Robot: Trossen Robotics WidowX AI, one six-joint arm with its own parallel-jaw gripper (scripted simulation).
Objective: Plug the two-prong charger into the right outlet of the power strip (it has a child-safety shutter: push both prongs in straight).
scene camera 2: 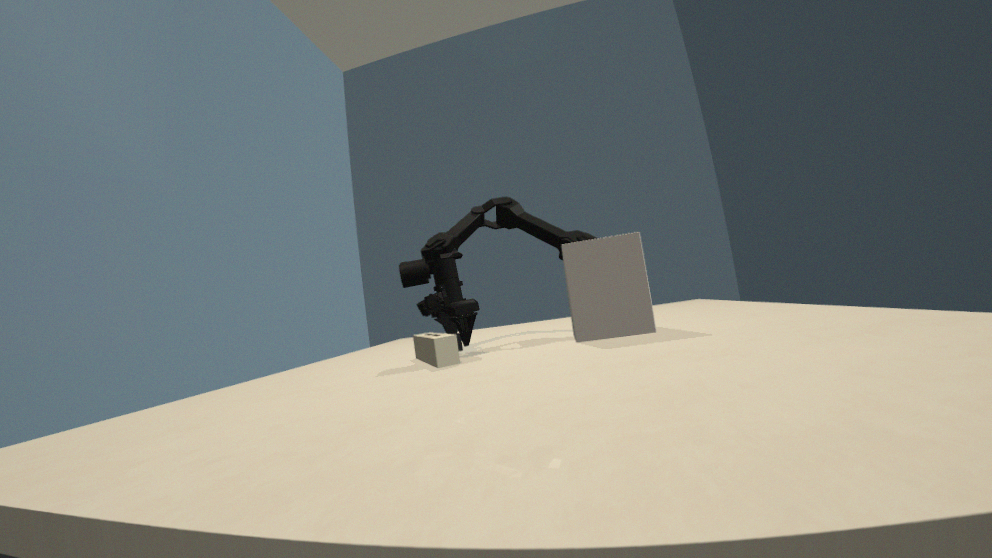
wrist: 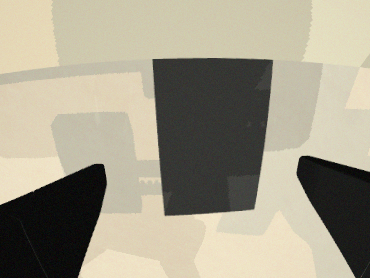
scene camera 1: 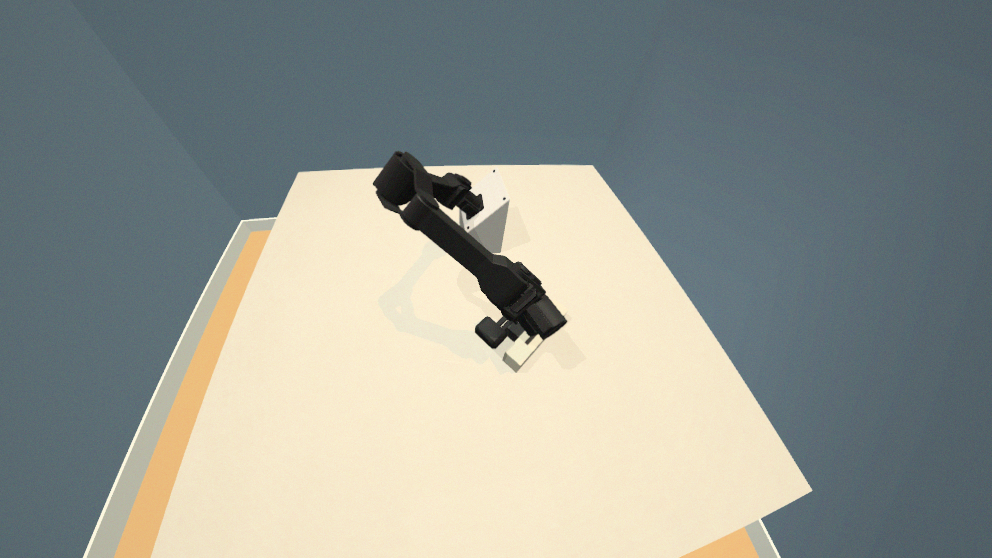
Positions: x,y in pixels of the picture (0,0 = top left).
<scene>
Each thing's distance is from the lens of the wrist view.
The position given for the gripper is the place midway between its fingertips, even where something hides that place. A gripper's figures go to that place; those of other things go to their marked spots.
gripper (wrist: 206,170): 0.10 m
black charger (wrist: 212,113): 0.06 m
</scene>
